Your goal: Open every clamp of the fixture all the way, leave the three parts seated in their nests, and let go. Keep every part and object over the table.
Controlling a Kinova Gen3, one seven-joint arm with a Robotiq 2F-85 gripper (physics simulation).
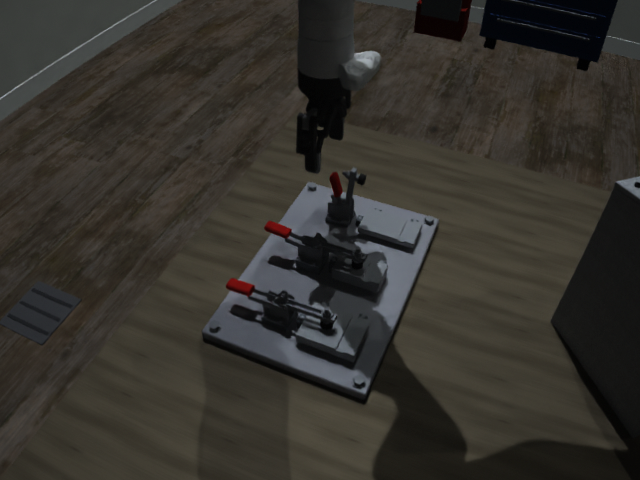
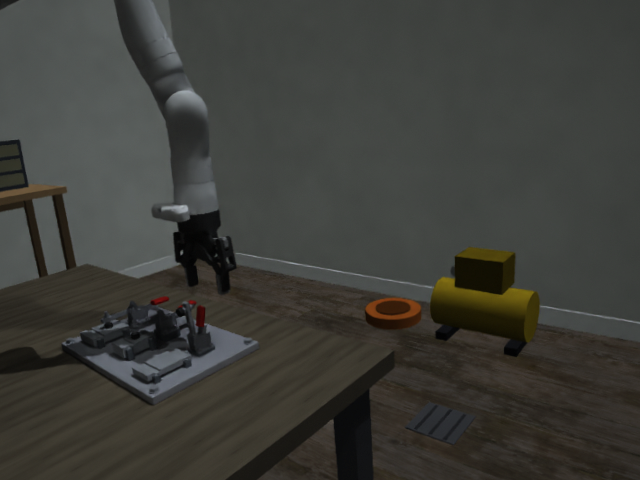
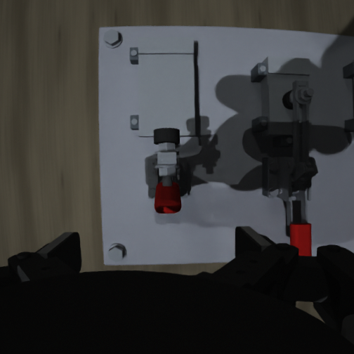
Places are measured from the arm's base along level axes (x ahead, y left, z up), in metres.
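Where they show: gripper, between the fingertips: (image 1: pixel 325 154) (image 2: pixel 208 289).
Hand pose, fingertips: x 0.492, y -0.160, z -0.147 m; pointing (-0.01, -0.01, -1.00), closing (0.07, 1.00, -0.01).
Note:
After its pixels a point has its place.
The fixture plate (image 1: pixel 248 333) {x 0.510, y 0.106, z -0.261 m} (image 2: pixel 227 339) {x 0.520, y -0.162, z -0.261 m} (image 3: pixel 130 220) lies on the table. The clamp at one end has its red handle (image 1: pixel 336 184) {x 0.468, y -0.146, z -0.189 m} (image 2: pixel 200 316) {x 0.466, y -0.158, z -0.192 m} (image 3: pixel 167 198) and its arm upright, the arm clear of its part (image 1: pixel 387 227) {x 0.381, y -0.138, z -0.245 m} (image 2: pixel 162 364) {x 0.370, y -0.155, z -0.245 m} (image 3: pixel 166 90). The middle clamp's red handle (image 1: pixel 277 229) {x 0.524, y -0.042, z -0.207 m} (image 3: pixel 300 240) points outward; its arm lies over the middle part (image 1: pixel 351 277) {x 0.404, y -0.017, z -0.240 m}. The other end clamp's handle (image 1: pixel 240 286) {x 0.536, y 0.065, z -0.219 m} is also low, its arm over its part (image 1: pixel 356 335) {x 0.371, y 0.077, z -0.240 m}. All three parts sit in their nests. My gripper (image 1: pixel 324 149) {x 0.492, y -0.160, z -0.147 m} (image 2: pixel 207 284) {x 0.492, y -0.160, z -0.147 m} (image 3: pixel 157 247) is open and empty, above the plate's handle side near the upright clamp.
A large grey box (image 1: pixel 599 289) {x 0.088, y -0.021, z -0.155 m} stands at the right of the table (image 1: pixel 506 289) {x 0.183, y -0.098, z -0.276 m} (image 2: pixel 289 361) {x 0.528, y -0.307, z -0.276 m}. The table edge lies beyond the handle side. A yellow compressor (image 2: pixel 483 310) and an orange ring-shaped object (image 2: pixel 369 314) are on the floor, away from the arm.

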